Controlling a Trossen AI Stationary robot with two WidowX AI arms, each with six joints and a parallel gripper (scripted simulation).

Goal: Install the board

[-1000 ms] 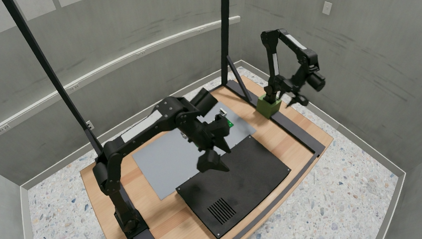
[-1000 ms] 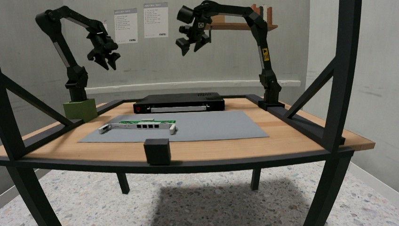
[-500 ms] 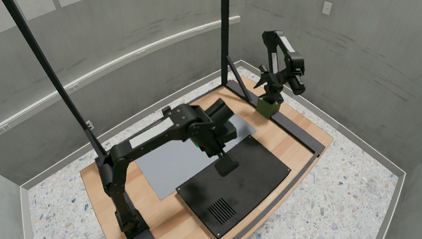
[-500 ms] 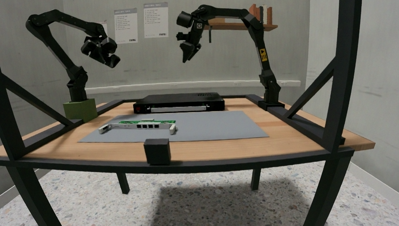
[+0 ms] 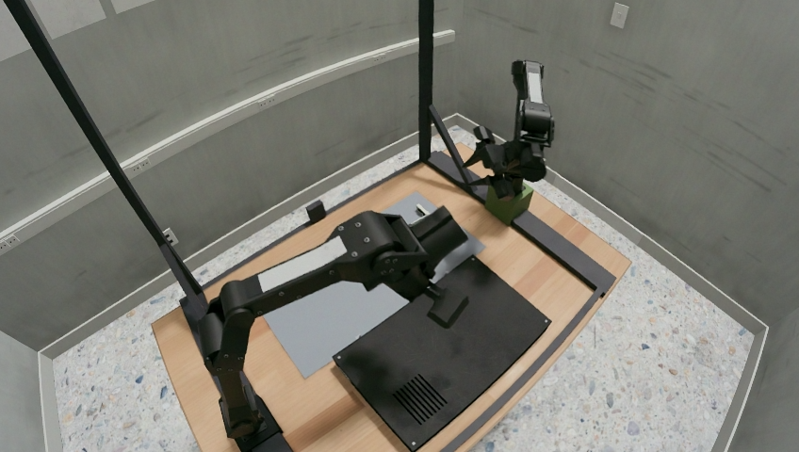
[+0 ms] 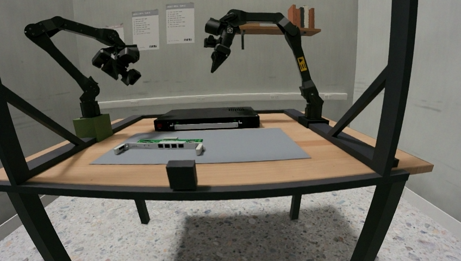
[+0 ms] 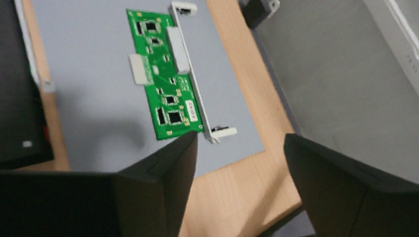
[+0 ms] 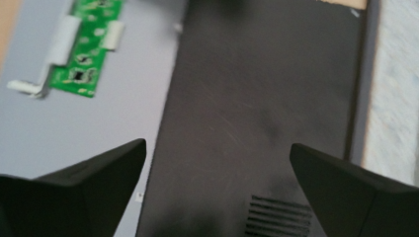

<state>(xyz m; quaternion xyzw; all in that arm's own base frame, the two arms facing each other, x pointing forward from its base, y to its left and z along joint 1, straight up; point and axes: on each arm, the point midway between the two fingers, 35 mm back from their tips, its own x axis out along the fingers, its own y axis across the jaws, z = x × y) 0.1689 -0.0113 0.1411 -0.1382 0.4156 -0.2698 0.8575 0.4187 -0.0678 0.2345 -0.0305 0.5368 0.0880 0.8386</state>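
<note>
My left gripper is now 140 mm past the green board, 160 mm to the left of it and 220 mm above it. Round my left hand: grey mat 110 mm behind, 280 mm to the right, 240 mm below; black enclosure 170 mm ahead, 310 mm to the right, 200 mm below.
</note>
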